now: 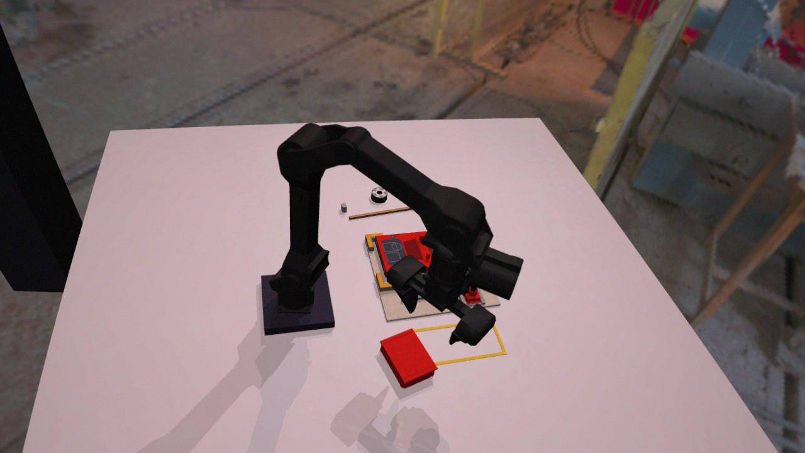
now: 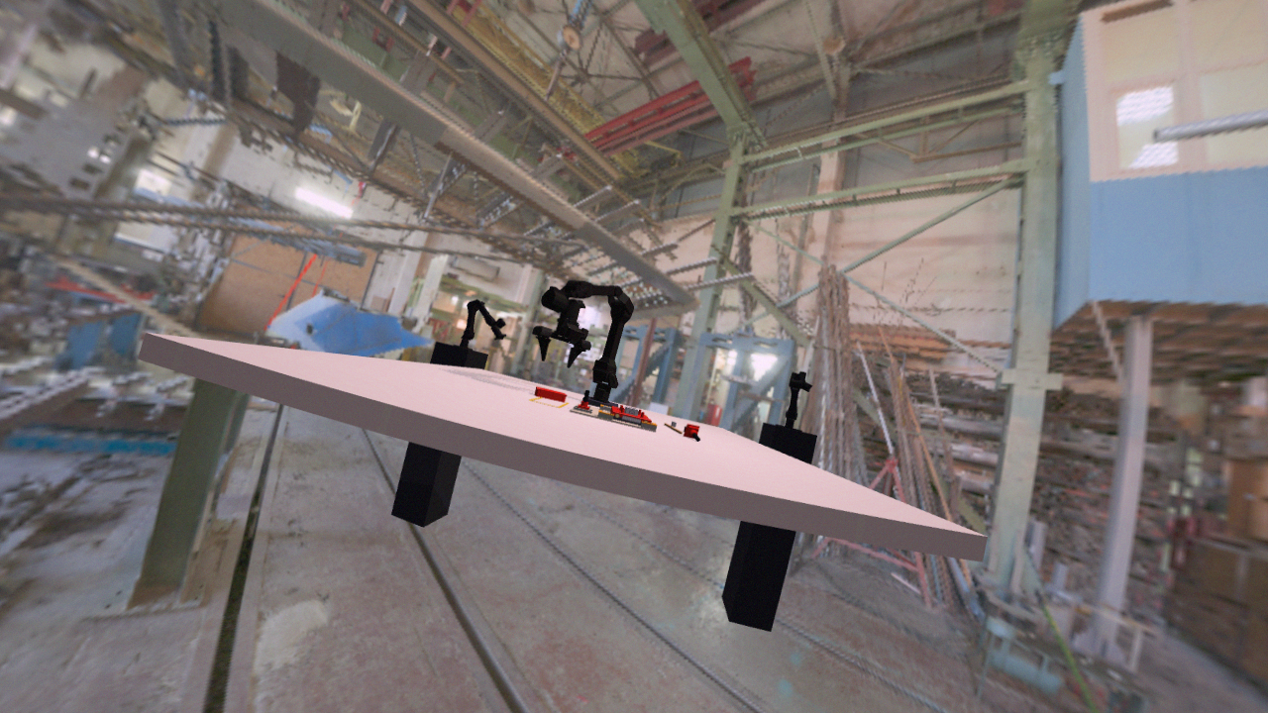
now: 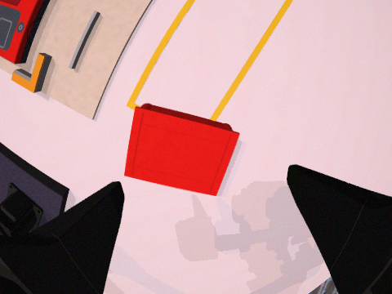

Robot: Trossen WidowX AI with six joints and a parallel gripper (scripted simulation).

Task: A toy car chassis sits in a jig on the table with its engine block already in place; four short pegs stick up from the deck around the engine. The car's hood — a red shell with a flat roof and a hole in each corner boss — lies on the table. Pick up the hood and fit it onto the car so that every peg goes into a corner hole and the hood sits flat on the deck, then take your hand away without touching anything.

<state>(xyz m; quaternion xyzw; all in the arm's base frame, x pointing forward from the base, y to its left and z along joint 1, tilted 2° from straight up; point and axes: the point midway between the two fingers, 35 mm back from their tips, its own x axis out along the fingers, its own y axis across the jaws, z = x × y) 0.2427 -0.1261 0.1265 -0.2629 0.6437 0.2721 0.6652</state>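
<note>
Right now the red hood is 3 cm behind my gripper tip and 9 cm below it. Also, from my gripper tip: tiny grey cube 15 cm behind, 41 cm to the left, 10 cm below; then thin orange rod 5 cm behind, 40 cm to the left, 11 cm below.
</note>
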